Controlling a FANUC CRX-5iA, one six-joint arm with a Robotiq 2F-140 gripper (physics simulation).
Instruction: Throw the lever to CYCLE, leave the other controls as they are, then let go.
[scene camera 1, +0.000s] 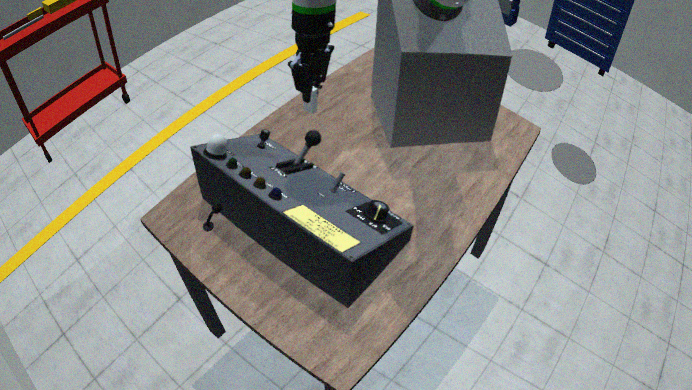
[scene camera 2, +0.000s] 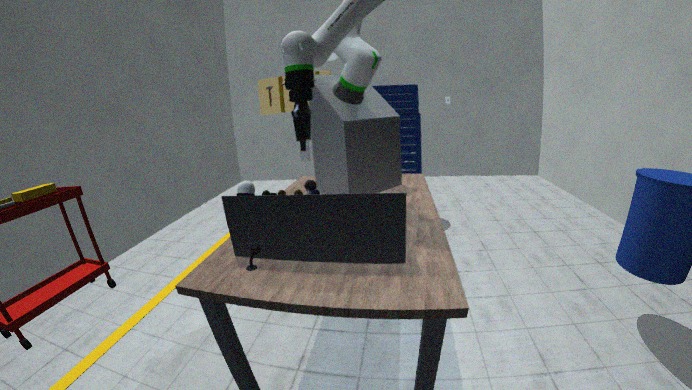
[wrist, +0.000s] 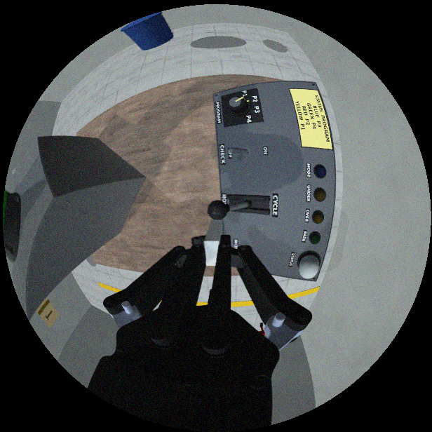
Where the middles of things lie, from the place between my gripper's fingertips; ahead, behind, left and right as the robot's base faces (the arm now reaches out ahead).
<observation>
Right now my hand is 13 cm short of the dark console (scene camera 2: 370, 228), 13 cm above it and 8 cm to the right of it.
</observation>
